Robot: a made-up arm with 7 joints. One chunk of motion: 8 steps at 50 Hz.
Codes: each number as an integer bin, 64 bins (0 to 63) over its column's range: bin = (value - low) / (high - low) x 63, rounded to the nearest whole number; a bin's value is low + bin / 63 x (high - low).
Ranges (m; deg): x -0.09..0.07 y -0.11..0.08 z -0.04..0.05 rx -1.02..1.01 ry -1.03..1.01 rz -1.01..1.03
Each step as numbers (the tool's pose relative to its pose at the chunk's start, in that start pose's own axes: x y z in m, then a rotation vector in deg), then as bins.
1 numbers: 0.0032 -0.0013 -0.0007 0.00 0.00 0.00
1 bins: 37 36 28 32 32 31
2 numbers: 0.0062 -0.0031 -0.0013 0.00 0.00 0.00
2 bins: 38 35 27 32 32 31
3 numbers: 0.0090 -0.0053 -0.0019 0.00 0.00 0.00
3 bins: 39 35 27 32 32 31
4 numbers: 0.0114 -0.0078 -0.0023 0.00 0.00 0.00
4 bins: 40 34 26 32 32 31
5 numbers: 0.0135 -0.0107 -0.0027 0.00 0.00 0.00
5 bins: 41 33 26 32 32 31
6 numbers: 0.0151 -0.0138 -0.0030 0.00 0.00 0.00
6 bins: 41 32 26 32 32 31
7 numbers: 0.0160 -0.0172 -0.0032 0.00 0.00 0.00
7 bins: 42 31 26 32 32 31
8 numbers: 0.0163 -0.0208 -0.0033 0.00 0.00 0.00
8 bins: 42 30 26 32 32 31
